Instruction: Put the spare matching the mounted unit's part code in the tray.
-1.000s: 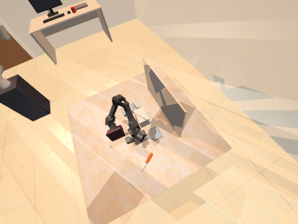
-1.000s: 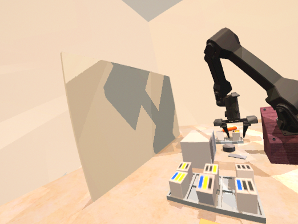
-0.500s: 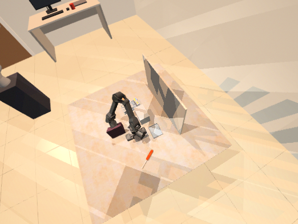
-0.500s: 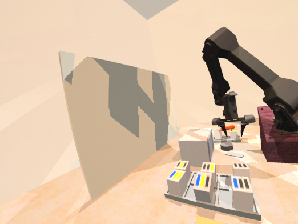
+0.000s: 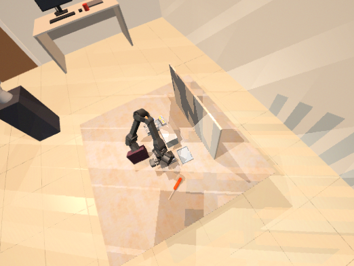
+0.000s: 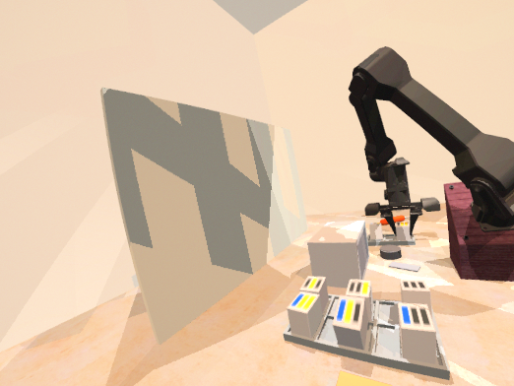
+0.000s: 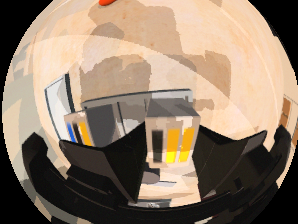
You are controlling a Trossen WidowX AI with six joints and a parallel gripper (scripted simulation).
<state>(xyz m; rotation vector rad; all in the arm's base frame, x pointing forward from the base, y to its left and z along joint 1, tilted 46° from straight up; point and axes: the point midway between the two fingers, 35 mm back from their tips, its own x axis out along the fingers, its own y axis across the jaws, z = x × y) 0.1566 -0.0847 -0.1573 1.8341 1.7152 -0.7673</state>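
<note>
My gripper tip is now 4 cm short of the grey holder and 1 cm above it. The rest, counted from my gripper tip: black puck (4 cm ahead, 10 cm to the left, 1 cm below); then grey tray (18 cm ahead, 2 cm to the right, 1 cm below); then spare block (2 cm above).
</note>
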